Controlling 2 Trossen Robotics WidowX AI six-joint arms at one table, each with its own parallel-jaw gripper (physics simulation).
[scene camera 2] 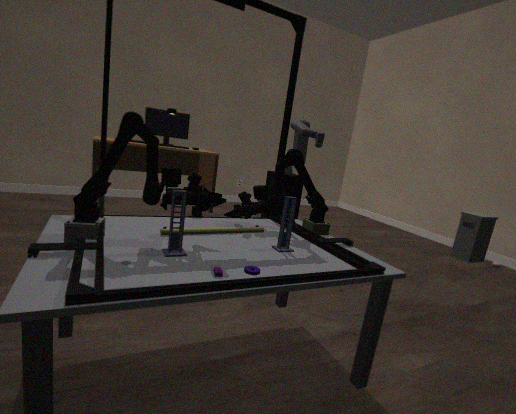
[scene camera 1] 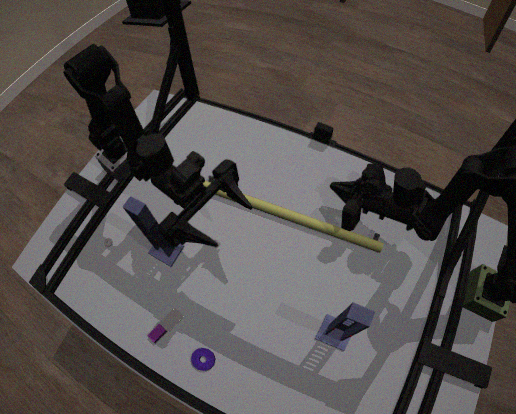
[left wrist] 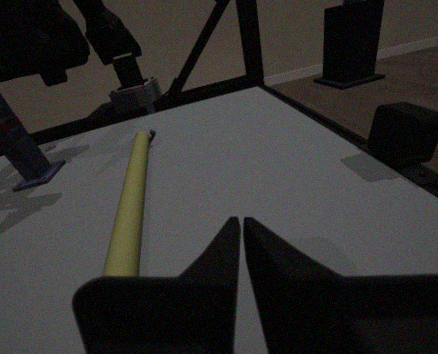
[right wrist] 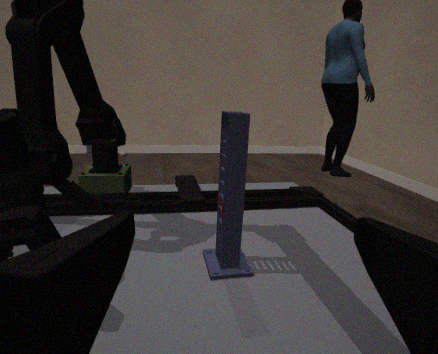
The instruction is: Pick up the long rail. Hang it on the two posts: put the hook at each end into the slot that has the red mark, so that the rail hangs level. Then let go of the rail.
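Note:
The long yellow rail lies flat on the table, a small dark hook showing near each end. Two blue-grey slotted posts stand upright on square bases: the left post and the right post. Red marks show on the posts in the wrist views. My left gripper is shut and empty above the table, beside the rail. My right gripper is open and empty, its fingers spread above the table near the left post and the rail's left end.
A magenta block and a purple ring lie near the front edge. A dark frame borders the table. A small black box sits on the back frame bar. A person stands beyond the table.

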